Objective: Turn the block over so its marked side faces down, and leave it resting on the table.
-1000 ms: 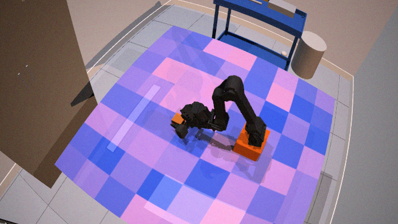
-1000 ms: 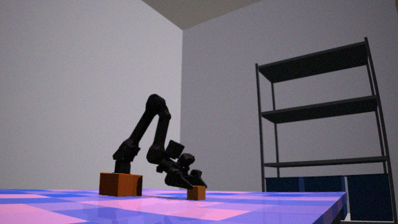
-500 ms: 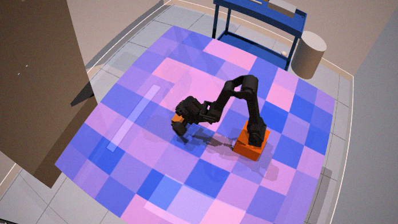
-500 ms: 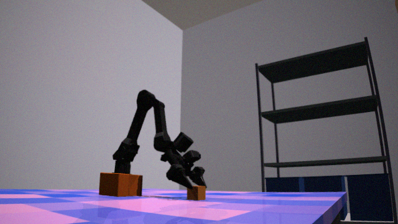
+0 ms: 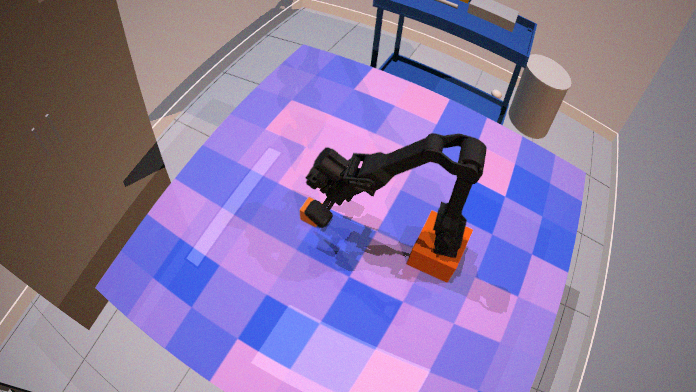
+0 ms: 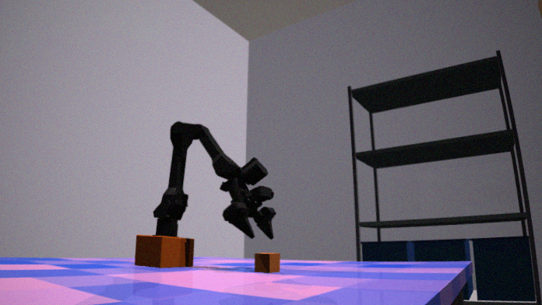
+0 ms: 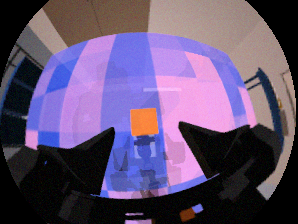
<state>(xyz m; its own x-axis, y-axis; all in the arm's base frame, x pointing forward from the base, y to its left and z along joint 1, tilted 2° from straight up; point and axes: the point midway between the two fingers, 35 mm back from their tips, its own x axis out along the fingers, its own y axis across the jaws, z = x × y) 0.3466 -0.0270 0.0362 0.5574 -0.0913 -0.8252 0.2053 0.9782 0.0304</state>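
My gripper tip is 7 cm above the block.
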